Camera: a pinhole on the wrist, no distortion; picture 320 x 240 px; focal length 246.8 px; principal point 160.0 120.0 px. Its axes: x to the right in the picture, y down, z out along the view. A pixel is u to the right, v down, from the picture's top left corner.
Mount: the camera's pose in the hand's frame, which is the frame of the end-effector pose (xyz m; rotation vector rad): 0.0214 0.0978 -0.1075 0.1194 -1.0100 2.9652
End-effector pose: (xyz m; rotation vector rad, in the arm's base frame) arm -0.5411 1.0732 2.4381 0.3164 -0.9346 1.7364
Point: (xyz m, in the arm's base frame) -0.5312 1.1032 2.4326
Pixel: 190 191
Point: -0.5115 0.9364 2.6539
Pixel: 174 91
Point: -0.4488 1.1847 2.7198
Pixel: 39 208
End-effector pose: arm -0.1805 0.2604 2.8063 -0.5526 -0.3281 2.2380
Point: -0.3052 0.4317 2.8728
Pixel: 32 108
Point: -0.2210 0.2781 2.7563
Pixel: 107 117
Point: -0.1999 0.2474 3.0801
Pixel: 240 78
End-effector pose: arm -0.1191 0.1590 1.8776 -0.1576 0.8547 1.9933
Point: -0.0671 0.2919 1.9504
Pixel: 168 85
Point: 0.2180 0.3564 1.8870
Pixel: 211 194
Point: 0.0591 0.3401 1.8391
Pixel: 159 192
